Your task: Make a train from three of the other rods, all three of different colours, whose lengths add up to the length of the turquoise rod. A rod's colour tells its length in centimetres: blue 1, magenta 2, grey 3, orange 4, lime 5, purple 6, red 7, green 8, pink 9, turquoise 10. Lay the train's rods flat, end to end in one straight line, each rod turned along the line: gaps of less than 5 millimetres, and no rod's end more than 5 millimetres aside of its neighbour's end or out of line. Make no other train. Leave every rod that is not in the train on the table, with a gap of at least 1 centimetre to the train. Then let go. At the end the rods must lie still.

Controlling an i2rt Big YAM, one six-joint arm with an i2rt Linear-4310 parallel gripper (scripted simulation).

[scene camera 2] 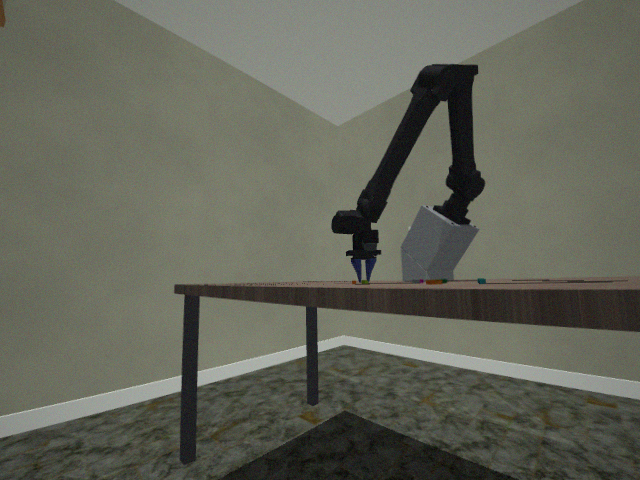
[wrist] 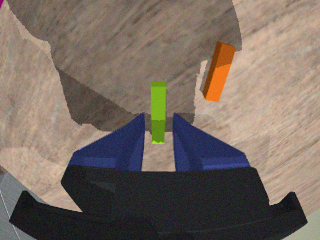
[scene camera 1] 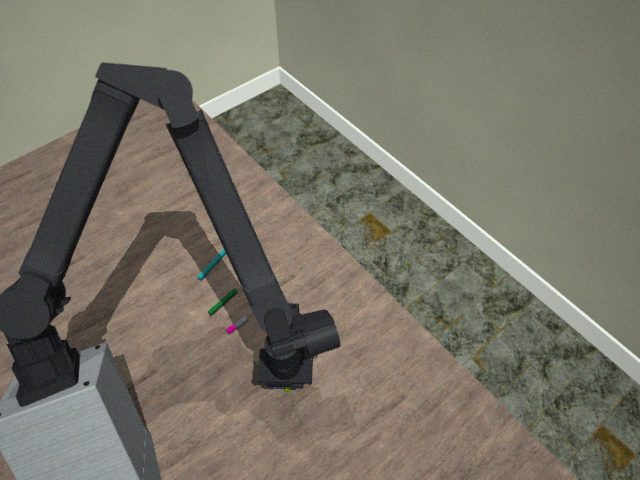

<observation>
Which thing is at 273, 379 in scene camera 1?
The gripper.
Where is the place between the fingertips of the gripper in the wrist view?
158, 120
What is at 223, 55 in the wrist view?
An orange rod.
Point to a lime rod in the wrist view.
158, 88
</observation>
